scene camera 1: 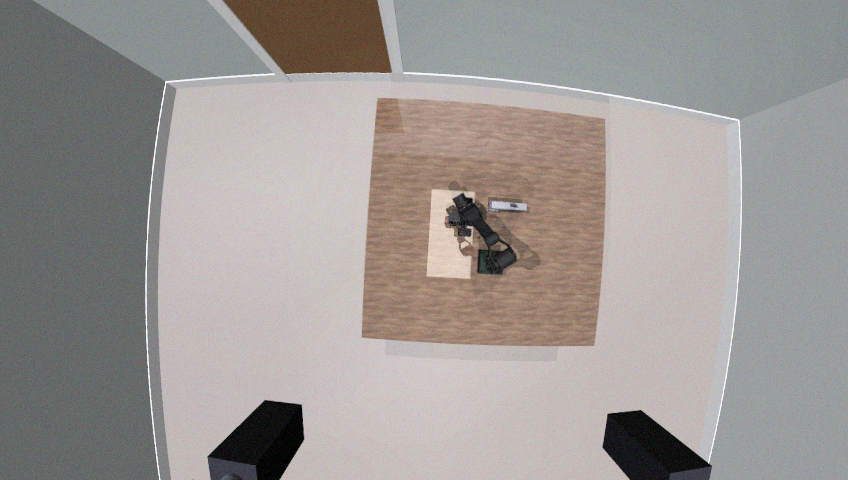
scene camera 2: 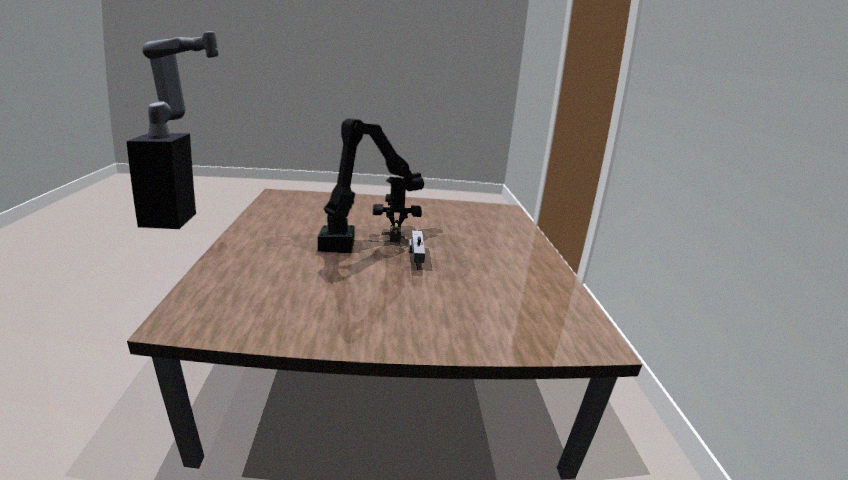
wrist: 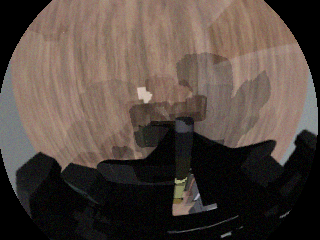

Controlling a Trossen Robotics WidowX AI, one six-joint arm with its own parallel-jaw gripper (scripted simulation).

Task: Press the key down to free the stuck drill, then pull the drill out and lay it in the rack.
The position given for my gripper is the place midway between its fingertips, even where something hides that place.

I see my gripper point(scene camera 2: 396, 230).
My gripper also shows in the wrist view point(wrist: 177, 131).
